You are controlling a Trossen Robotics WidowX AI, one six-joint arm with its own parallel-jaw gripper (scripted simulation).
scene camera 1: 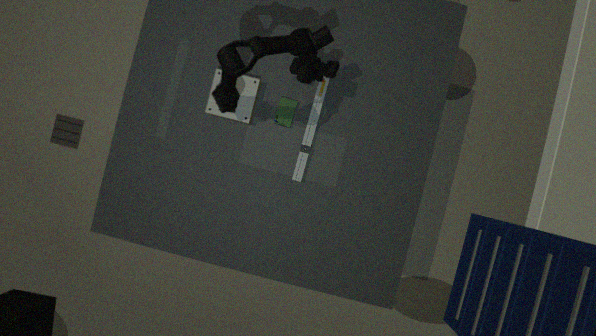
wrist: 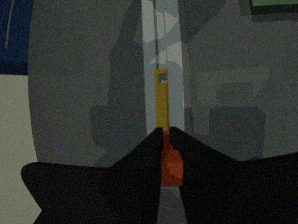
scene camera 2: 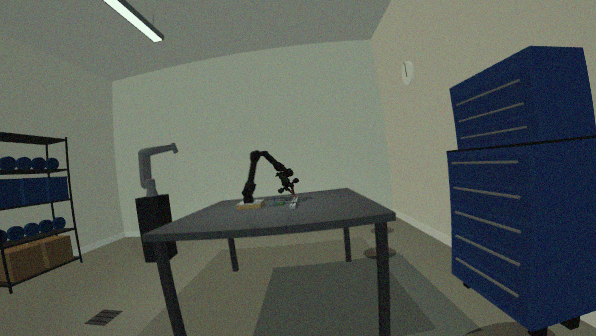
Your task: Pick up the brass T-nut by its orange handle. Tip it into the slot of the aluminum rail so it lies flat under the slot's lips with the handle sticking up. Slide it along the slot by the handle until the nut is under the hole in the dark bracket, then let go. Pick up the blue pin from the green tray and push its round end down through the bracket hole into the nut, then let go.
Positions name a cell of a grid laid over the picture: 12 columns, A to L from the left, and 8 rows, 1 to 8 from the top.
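Aluminum rail (scene camera 1: G4). Brass T-nut (wrist: G7), held by my gripper (scene camera 1: G2). Gripper (wrist: G5) too.
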